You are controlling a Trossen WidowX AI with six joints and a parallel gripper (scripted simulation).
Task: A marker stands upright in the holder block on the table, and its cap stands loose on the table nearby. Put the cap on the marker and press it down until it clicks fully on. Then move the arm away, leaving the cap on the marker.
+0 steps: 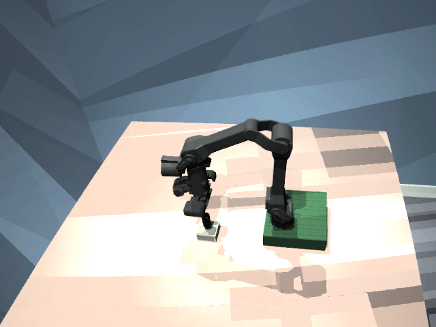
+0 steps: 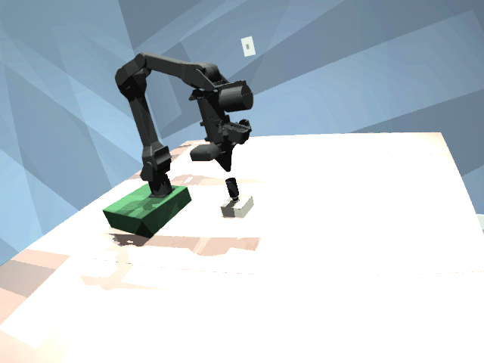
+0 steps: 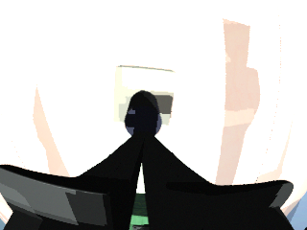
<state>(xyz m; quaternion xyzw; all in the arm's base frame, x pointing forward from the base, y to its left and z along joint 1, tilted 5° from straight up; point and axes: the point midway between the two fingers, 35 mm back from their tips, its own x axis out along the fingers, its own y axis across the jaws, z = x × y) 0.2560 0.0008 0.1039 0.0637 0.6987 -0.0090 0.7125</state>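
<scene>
Now: gripper tip 5 cm above the dark cap.
</scene>
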